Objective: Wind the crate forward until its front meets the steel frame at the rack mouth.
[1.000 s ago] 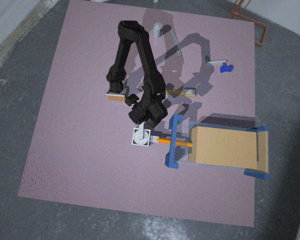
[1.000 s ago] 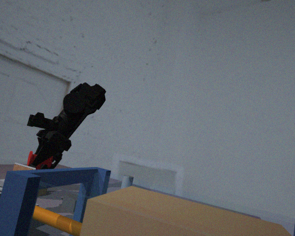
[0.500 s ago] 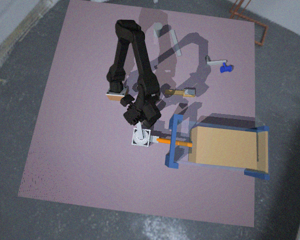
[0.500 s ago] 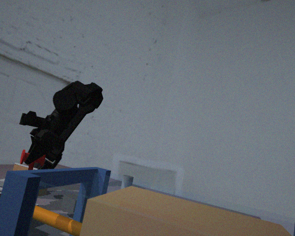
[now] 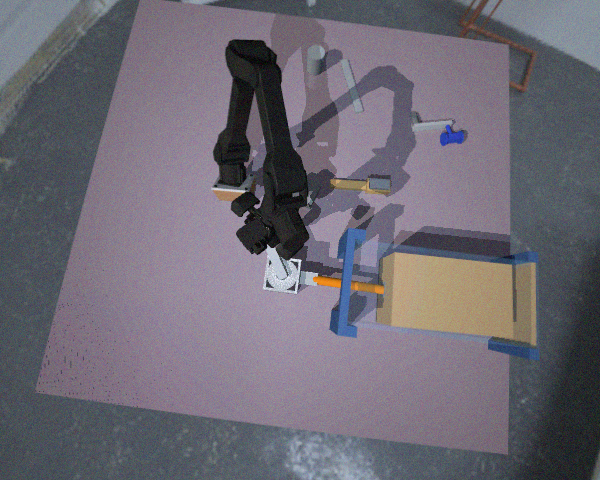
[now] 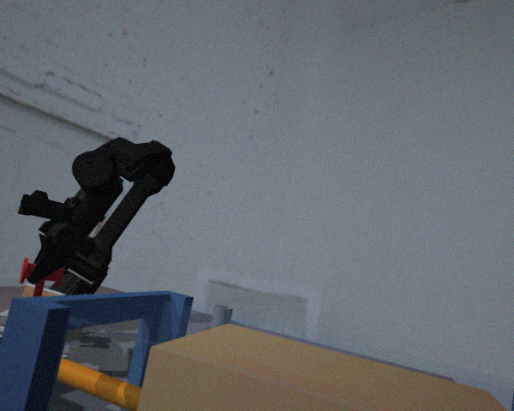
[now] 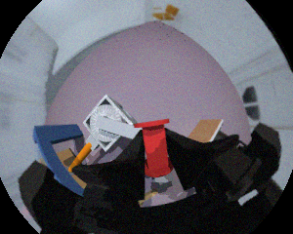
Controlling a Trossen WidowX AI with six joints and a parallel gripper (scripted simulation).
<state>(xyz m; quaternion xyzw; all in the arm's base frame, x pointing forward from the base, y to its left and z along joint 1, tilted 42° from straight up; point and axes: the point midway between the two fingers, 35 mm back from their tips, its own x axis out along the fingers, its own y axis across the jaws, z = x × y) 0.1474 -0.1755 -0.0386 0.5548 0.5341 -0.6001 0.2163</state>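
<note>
My gripper tip is 30 mm short of the red-knobbed crank handle, 20 mm to the left of it and 30 mm above it. From my gripper tip the other things lie so: red knob 10 mm ahead, 10 mm to the left; then blue steel frame 230 mm ahead, 50 mm to the right, 30 mm below; then grey block 80 mm ahead, 190 mm to the left, 120 mm below.
</note>
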